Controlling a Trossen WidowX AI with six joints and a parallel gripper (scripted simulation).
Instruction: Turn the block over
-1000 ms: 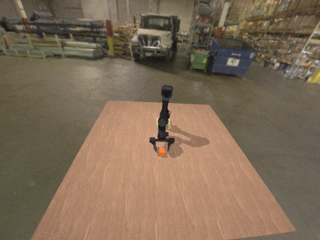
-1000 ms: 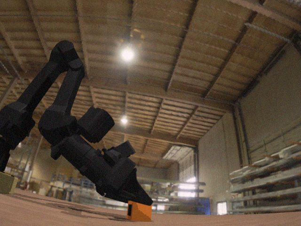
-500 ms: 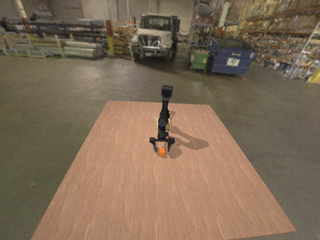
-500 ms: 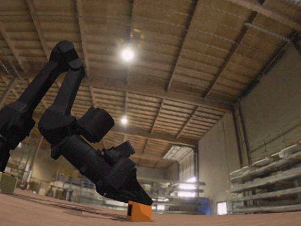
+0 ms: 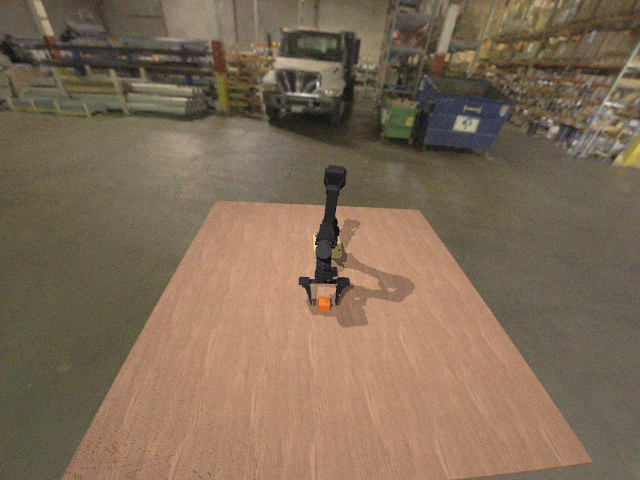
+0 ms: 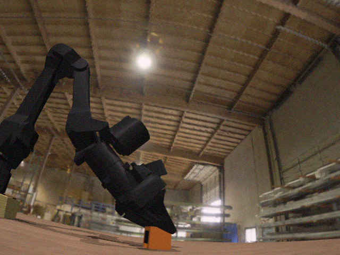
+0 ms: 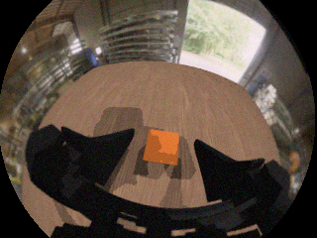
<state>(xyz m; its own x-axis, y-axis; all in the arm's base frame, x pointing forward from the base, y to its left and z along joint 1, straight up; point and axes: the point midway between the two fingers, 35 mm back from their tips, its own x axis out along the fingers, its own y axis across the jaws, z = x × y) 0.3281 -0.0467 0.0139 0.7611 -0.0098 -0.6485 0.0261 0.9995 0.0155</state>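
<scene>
Right now my gripper tip is 2 cm past the orange block and 1 cm above it.
</scene>
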